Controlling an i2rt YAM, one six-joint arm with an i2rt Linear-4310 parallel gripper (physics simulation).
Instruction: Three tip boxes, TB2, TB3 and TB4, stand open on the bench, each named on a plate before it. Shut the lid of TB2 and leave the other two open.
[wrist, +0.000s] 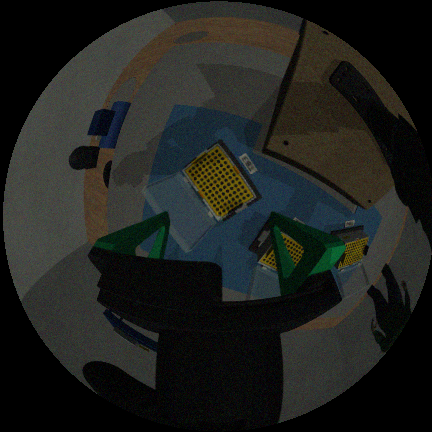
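The gripper (218, 216) visible. Clear lid (190, 220). Clear lid (264, 283). Clear lid (350, 280).
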